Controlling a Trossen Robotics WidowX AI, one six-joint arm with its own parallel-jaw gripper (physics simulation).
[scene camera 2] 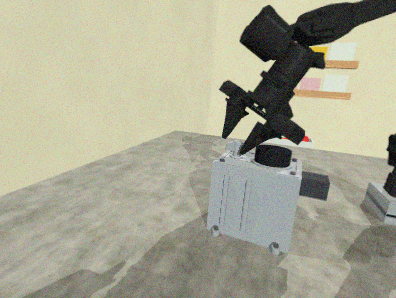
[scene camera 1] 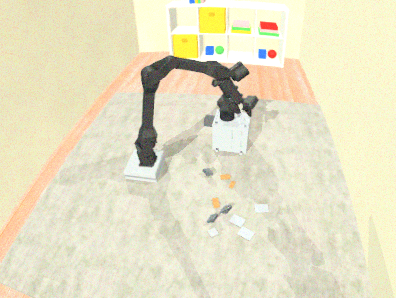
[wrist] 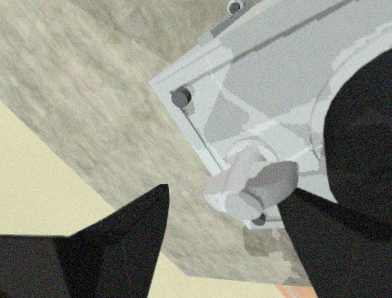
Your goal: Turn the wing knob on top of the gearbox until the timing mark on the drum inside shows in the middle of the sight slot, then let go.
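Frame: origin at the arm's base, x ahead, y left, z up, level; metres.
Where they show: gripper, fingertip midpoint: (scene camera 2: pixel 231 145) (scene camera 1: pixel 245 115) (wrist: pixel 222 192); arm's base at its link origin: (scene camera 1: pixel 148 161).
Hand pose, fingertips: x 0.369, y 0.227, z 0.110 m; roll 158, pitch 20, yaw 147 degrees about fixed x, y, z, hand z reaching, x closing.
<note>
Things, the pixels of their top centre, and the offset from my fingertips. "pt": a spot on its surface instead.
- pale gearbox at its top centre: (scene camera 2: pixel 274 145) (scene camera 1: pixel 227 111) dy +0.001, dx -0.080, dz +0.014 m
- black round cap at a spot on its surface: (wrist: pixel 365 135) (scene camera 1: pixel 230 115) pt dy -0.019, dx -0.061, dz +0.007 m
- dark block at a spot on its surface: (scene camera 2: pixel 315 186) pt dy +0.026, dx -0.156, dz -0.042 m
The pale gearbox (scene camera 1: pixel 231 137) (scene camera 2: pixel 260 205) (wrist: pixel 270 55) stands upright on the mat. Its pale wing knob (scene camera 2: pixel 233 146) (wrist: pixel 240 187) sits on top near one edge; in scene camera 1 the arm's end covers it. My gripper (scene camera 2: pixel 234 145) (wrist: pixel 222 192) is partly open and tilted, with no thing clamped. In the wrist view the knob shows between the two fingers, much nearer the right finger, whose tip overlaps the knob's shaded wing; whether they touch I cannot tell. The left finger stands well apart from it. The drum's timing mark and the sight slot cannot be made out.
A black round cap (scene camera 1: pixel 227 115) (scene camera 2: pixel 273 156) (wrist: pixel 365 135) stands on the gearbox beside the knob. A dark block (scene camera 1: pixel 209 120) (scene camera 2: pixel 315 186) juts from its side. Orange pieces (scene camera 1: pixel 225 177), dark pieces (scene camera 1: pixel 207 171) and white tiles (scene camera 1: pixel 261 208) lie on the mat. The arm's base (scene camera 1: pixel 141 171) stands at left.
</note>
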